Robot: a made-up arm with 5 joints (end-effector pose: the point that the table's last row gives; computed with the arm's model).
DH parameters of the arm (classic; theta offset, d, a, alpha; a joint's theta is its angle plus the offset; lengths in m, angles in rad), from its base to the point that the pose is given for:
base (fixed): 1.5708 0.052 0 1.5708
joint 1: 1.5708 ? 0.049 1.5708
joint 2: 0 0.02 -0.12 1.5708
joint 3: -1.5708 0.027 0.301 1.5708
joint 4: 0.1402 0 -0.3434 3.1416
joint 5: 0.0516 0 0.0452 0
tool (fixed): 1.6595 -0.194 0 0
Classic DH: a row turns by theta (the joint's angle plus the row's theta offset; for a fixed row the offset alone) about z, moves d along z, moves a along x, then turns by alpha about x.
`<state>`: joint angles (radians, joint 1 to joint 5).
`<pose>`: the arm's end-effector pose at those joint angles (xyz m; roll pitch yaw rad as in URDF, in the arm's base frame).
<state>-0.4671 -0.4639 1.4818 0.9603 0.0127</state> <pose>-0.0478 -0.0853 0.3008 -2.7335 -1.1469 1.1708</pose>
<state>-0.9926 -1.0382 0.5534 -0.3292 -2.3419</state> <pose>-0.0429 -0.2048 -0.0439 1.8228 -0.6121 -2.4424</pose>
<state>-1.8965 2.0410 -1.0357 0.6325 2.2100</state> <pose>-0.6061 -0.1058 -0.0779 -0.3080 0.3686 -0.5999</pose>
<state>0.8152 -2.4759 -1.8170 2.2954 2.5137</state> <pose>0.0010 -0.2608 0.7870 -2.2083 -0.2648 -2.7652</pose>
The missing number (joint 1, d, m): -0.249
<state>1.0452 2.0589 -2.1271 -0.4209 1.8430</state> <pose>-0.1837 -0.0174 0.2423 2.2471 0.2237 -0.4533</pose>
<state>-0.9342 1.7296 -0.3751 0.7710 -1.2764</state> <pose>-0.6023 -0.0656 -0.0330 -0.6656 -1.3043 -2.8092</pose>
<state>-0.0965 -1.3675 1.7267 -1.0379 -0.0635</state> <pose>-0.3253 -0.1724 -0.1335 -1.7089 -0.4067 -0.0990</pose>
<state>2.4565 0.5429 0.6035 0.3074 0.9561</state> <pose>-0.2601 0.2477 0.1741 1.9468 -1.0371 0.1202</pose>
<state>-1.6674 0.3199 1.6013 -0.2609 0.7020</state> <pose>-0.3203 -0.0420 0.2311 3.0966 -0.1176 -1.2807</pose>
